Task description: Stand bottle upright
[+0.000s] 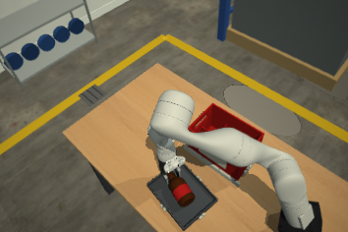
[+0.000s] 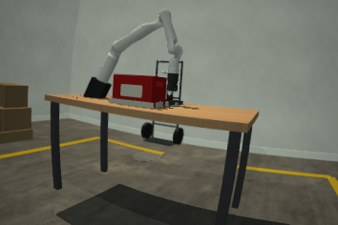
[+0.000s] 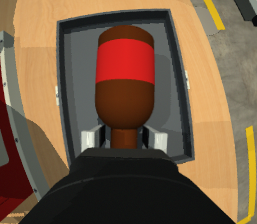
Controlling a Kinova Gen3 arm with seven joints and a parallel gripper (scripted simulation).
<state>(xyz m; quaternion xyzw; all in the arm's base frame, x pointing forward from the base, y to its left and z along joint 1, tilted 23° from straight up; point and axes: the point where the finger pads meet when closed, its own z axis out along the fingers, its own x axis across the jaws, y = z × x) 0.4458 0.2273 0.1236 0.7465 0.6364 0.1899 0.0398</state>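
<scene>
Right now my hand is 50 mm past the bottle, 10 mm to the right of it and 10 mm above it. Round my hand: tray 70 mm behind, 40 mm below; then red crate 20 mm behind, 280 mm to the right, 40 mm above.
</scene>
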